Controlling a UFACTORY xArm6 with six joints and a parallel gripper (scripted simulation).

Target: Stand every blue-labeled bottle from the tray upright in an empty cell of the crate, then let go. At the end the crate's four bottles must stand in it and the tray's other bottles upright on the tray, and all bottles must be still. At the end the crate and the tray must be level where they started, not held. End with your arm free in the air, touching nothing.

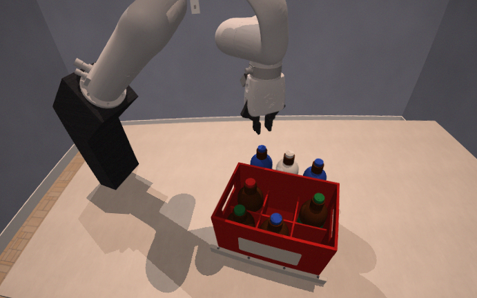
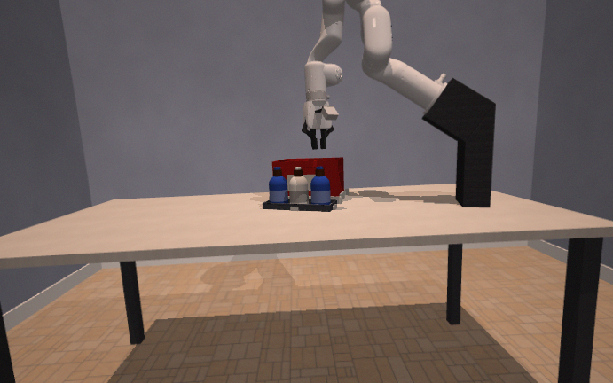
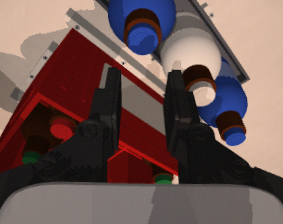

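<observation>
My hand is 6 cm short of the white-labeled bottle, 6 cm to the left of it and 16 cm above it. The rest, counted from my hand: crate: 6 cm behind, 20 cm to the right, 16 cm below; dark tray: 6 cm ahead, 6 cm to the right, 23 cm below.
</observation>
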